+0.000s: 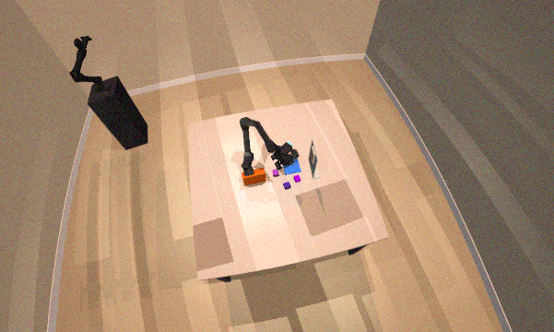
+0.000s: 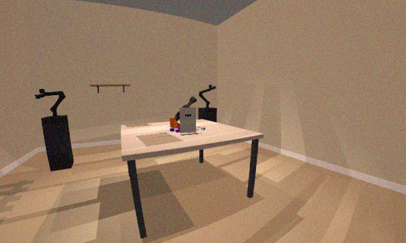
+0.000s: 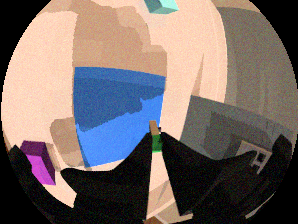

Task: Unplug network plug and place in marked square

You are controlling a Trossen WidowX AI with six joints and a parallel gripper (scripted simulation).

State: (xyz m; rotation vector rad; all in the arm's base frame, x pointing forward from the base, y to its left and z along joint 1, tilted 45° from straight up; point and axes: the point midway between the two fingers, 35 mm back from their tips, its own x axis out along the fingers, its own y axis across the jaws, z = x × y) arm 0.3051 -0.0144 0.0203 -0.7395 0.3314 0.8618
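Now: the blue marked square 10 mm behind my gripper tip and 50 mm below it. From my gripper tip the other things lie so: grey upright panel 130 mm ahead, 60 mm to the right, 70 mm above; network plug right at my gripper tip.
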